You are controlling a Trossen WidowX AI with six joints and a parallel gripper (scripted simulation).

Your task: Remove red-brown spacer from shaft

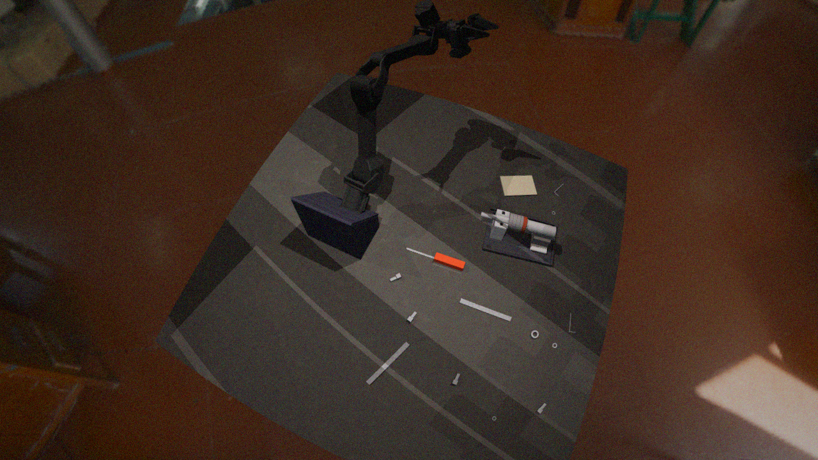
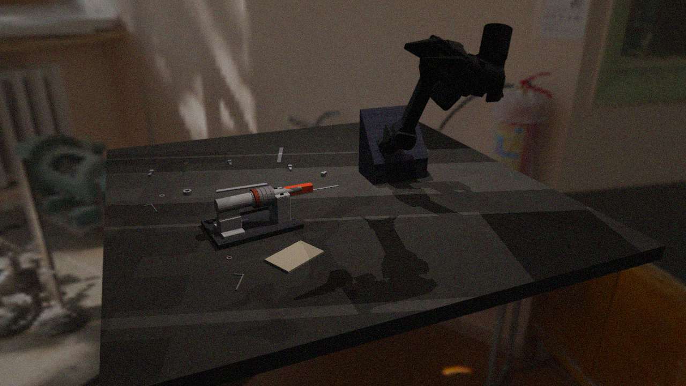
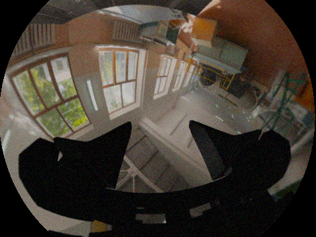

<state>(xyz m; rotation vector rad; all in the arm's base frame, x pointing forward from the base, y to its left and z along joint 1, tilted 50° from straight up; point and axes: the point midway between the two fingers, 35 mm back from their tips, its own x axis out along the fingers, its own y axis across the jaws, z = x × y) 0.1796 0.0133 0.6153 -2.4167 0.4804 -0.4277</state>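
Now: gripper tip 160 mm short of the pale shaft, 360 mm to the left of it and 400 mm above it. The rest, counted from my gripper tip: beige card 190 mm ahead, 160 mm to the right, 480 mm below; then red-brown spacer 220 mm ahead, 350 mm to the right, 400 mm below.
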